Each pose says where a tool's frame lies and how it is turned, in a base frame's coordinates. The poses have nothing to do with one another.
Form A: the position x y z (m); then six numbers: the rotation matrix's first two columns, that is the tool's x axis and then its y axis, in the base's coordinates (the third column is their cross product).
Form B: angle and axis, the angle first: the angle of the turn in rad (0 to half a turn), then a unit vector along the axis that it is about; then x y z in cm. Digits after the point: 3 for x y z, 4 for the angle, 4 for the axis.
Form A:
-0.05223 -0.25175 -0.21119 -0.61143 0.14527 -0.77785 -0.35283 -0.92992 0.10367
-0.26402 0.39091 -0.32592 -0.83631 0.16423 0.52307 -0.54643 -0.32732 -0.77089
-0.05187 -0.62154 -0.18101 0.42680 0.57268 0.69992 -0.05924 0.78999 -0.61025
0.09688 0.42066 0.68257 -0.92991 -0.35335 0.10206 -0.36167 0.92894 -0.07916
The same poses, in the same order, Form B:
2.8605 -0.4221 0.1254 0.8978 -5.223 -25.175 -21.119
2.6907 0.1832 -0.5490 0.8155 -26.402 39.091 -32.592
1.2725 -0.4338 -0.8382 0.3306 -5.187 -62.154 -18.101
3.0555 0.1824 -0.9820 0.0484 9.688 42.066 68.257

